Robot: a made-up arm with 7 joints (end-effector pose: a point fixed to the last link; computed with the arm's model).
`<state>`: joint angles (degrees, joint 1 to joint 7).
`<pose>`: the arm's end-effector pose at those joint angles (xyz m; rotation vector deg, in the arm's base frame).
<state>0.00 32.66 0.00 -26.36 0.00 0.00 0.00</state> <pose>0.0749 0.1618 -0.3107 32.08 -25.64 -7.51</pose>
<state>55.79 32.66 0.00 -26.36 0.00 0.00 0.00</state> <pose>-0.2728 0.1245 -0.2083 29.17 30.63 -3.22</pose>
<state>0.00 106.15 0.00 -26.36 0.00 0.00 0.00</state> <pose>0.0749 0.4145 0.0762 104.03 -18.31 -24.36</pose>
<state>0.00 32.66 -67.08 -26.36 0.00 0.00 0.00</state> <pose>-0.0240 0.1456 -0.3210 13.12 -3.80 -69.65</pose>
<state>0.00 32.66 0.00 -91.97 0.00 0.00 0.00</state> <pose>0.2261 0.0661 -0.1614 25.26 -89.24 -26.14</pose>
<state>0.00 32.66 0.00 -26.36 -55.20 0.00 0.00</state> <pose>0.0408 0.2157 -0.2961 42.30 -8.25 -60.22</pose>
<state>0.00 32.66 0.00 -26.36 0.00 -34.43 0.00</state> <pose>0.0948 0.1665 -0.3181 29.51 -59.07 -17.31</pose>
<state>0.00 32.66 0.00 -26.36 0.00 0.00 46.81</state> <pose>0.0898 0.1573 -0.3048 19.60 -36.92 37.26</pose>
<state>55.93 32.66 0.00 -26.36 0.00 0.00 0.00</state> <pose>-0.2735 0.1242 -0.2076 29.16 30.77 -3.21</pose>
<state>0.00 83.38 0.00 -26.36 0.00 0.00 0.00</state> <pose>0.0749 0.3938 -0.0749 81.79 -21.51 -19.15</pose>
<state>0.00 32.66 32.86 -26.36 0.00 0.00 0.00</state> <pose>0.0999 0.1997 -0.2864 38.77 -34.33 24.23</pose>
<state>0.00 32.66 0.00 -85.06 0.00 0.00 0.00</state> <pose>0.2211 0.0798 -0.1829 26.37 -82.56 -24.19</pose>
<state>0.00 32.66 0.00 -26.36 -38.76 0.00 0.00</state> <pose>0.0459 0.1980 -0.3045 39.79 -13.90 -44.56</pose>
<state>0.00 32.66 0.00 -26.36 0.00 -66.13 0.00</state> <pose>0.1146 0.1648 -0.3155 25.17 -89.74 -26.29</pose>
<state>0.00 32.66 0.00 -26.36 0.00 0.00 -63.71</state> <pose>0.0641 0.1803 -0.3051 43.41 -5.16 -68.31</pose>
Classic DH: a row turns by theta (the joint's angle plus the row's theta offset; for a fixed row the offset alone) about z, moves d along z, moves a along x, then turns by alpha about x. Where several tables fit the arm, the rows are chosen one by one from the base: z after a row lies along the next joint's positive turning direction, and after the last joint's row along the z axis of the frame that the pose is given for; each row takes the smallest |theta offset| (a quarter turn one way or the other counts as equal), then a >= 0, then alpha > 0; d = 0 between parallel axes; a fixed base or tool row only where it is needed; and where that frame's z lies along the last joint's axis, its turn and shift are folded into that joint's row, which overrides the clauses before.
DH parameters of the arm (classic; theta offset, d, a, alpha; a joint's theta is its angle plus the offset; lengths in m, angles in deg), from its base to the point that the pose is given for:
base (fixed): 0 0.0379 0.004 -70
joint 1: -90 0.0321 0.0033 -90
joint 2: 70 0.007 0.019 90
joint 3: 90 -0.171 0.002 -90
joint 4: 0 -0.002 -0.004 90
joint 5: 0 -0.198 0.002 -90
joint 6: 0 -0.044 -0.025 90
joint 7: 64.65 0 -0.021 0
tool (fixed): -64.65 -0.014 0 0

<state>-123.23 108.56 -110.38 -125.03 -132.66 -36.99 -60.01</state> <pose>0.2057 0.0359 0.1662 -32.63 -68.66 38.03</pose>
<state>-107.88 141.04 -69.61 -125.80 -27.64 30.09 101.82</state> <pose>0.1251 0.1695 0.1802 50.32 -137.36 -14.39</pose>
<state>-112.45 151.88 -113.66 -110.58 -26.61 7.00 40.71</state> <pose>0.0953 0.2877 0.0374 78.82 -64.31 -40.01</pose>
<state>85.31 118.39 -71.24 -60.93 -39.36 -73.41 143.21</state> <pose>-0.1442 0.3367 0.1168 13.48 103.40 52.37</pose>
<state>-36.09 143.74 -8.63 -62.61 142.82 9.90 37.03</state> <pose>0.1151 0.1342 0.3234 -39.05 -127.42 34.10</pose>
